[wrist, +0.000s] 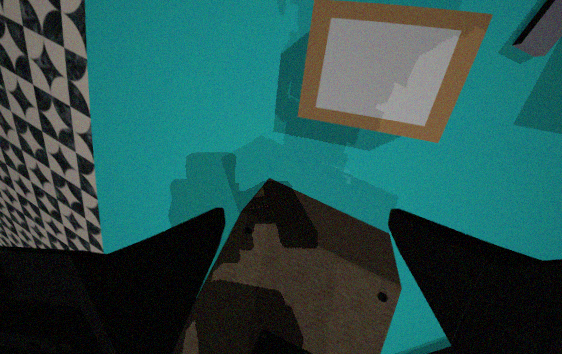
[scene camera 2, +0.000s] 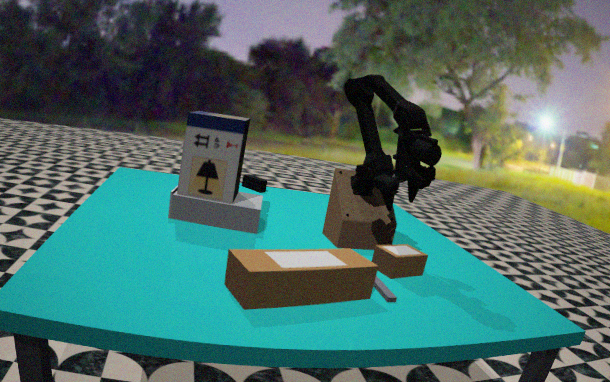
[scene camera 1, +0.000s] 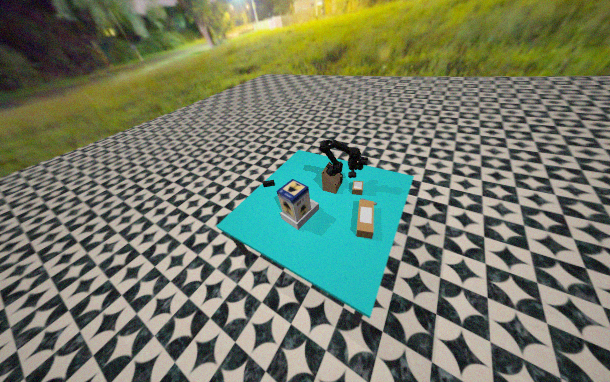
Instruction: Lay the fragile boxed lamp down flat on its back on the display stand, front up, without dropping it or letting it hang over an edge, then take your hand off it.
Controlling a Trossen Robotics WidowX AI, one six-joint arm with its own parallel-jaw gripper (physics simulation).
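Places are measured from the arm's base along level axes (x ahead, y left, z up), in millimetres.
Pixels of known places: gripper, fingertip midpoint: [wrist: 305, 216] [scene camera 2: 400, 206]; arm's base, origin of the base link: [scene camera 2: 361, 186] [scene camera 1: 329, 172].
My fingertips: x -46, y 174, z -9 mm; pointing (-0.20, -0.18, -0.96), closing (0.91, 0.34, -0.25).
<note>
Ahead of a thing's pixels: the offset from my fingertips to its top centre.
The boxed lamp [scene camera 1: 294, 201] [scene camera 2: 209, 160], white with a blue top band, stands upright on the low grey-white display stand [scene camera 1: 303, 222] [scene camera 2: 215, 213]. In scene camera 2's view its side with a lamp picture and handling symbols shows, and a bare part of the stand extends right of it. My gripper [scene camera 1: 353, 173] [scene camera 2: 412, 189] [wrist: 305, 216] is open and empty. It is in the air beside the arm's brown base block, well away from the lamp. One finger is hard to make out in scene camera 2's view.
The brown base block [scene camera 1: 330, 181] [scene camera 2: 345, 215] [wrist: 320, 280] shows beyond my fingertips. A small carton {80 mm left, 10 mm ahead, 101 mm down} [scene camera 1: 357, 190] [scene camera 2: 400, 265] [wrist: 385, 70] lies near it. A long carton {230 mm left, 331 mm ahead, 81 mm down} [scene camera 1: 365, 231] [scene camera 2: 305, 287], a grey bar {207 mm left, 123 mm ahead, 149 mm down} [scene camera 2: 385, 290] [wrist: 542, 30] and a black block {751 mm right, 249 mm ahead, 111 mm down} [scene camera 1: 269, 183] [scene camera 2: 255, 183] are also there.
</note>
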